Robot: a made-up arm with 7 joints.
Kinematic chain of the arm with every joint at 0, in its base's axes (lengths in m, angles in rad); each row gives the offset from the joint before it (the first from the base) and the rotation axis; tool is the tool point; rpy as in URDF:
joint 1: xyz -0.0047 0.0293 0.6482 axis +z
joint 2: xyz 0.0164 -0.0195 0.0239 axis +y
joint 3: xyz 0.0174 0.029 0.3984 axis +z
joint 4: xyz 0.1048 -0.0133 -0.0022 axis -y
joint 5: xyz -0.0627 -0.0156 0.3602 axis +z
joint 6: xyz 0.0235 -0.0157 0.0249 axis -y
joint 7: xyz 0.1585 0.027 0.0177 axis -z
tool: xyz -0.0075 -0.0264 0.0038 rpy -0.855 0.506 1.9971
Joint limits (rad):
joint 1: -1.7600..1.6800
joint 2: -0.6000..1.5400
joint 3: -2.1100..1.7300
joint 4: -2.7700..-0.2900
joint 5: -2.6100..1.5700
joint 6: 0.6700..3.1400
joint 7: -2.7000..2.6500
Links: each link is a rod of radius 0.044 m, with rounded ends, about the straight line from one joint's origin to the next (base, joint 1, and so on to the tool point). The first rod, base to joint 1, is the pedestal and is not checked.
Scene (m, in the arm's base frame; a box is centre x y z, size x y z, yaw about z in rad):
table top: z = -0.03
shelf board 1: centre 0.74 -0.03 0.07 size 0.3 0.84 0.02 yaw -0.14
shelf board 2: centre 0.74 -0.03 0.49 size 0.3 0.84 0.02 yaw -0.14
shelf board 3: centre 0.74 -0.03 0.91 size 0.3 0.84 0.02 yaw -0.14
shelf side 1: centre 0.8 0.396 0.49 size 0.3 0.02 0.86 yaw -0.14
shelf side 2: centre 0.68 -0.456 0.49 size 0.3 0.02 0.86 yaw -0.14
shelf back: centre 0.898 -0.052 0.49 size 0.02 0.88 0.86 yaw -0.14
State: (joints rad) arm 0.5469 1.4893 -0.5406 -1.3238 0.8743 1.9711 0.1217
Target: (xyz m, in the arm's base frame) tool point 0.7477 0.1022 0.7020
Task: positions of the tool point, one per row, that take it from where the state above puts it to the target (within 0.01 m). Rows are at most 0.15 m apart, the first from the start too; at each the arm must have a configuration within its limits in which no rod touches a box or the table.
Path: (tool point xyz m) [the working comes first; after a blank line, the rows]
Joints at the target: 0.8737 0.8988 -0.9110 -1.7058 0.9849 2.2344 0.1806
Straight joint move there: touches shelf board 2.

1: 0.6597 0.1323 0.2595
2: 0.5573 0.1747 0.2836
3: 0.4439 0.1902 0.3194
4: 0.3281 0.1776 0.3668
5: 0.4063 0.1889 0.4703
6: 0.4611 0.1761 0.5860
7: 0.4887 0.1387 0.7020
8: 0.5815 0.1390 0.7060
9: 0.6688 0.1269 0.7065
10: 0.7477 0.1022 0.7020

